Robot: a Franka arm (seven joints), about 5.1 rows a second.
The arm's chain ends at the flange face. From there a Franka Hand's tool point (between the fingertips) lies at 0.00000 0.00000 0.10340 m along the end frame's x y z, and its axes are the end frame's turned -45 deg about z.
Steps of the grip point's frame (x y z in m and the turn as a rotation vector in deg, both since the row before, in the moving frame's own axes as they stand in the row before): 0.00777 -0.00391 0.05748 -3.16 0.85 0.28; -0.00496 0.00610 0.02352 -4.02 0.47 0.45
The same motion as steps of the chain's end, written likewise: -0.00238 -0.01122 0.05765 -1.63 2.84 0.28; -0.00490 0.00327 0.02378 -2.51 3.17 0.45
